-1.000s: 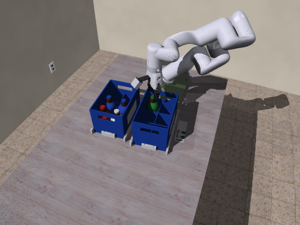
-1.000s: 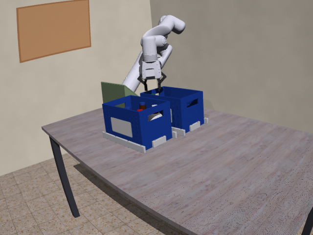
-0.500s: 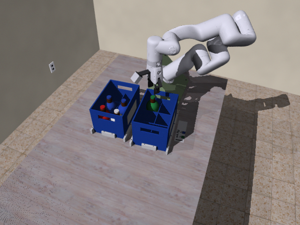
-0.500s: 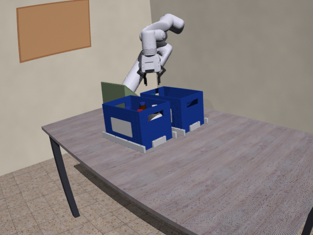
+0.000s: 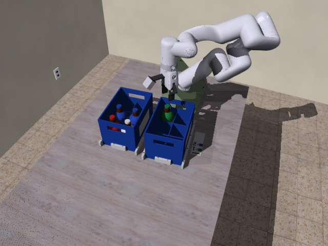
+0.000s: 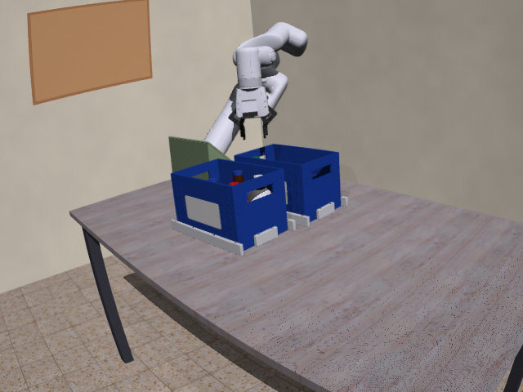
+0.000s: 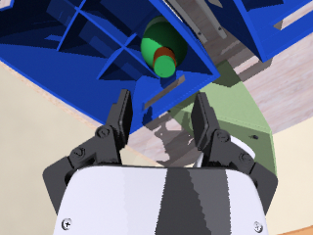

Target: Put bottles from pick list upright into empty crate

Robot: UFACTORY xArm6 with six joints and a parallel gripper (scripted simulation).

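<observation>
Now: hand 20 cm short of the red-label bottle, 20 cm to the left of it and 15 cm above it. Round my hand: white-labelled bottle (19 cm ahead, 11 cm to the right, 15 cm below); then green-labelled bottle (15 cm below); then blue-labelled bottle (11 cm ahead, 13 cm to the right, 15 cm below).
</observation>
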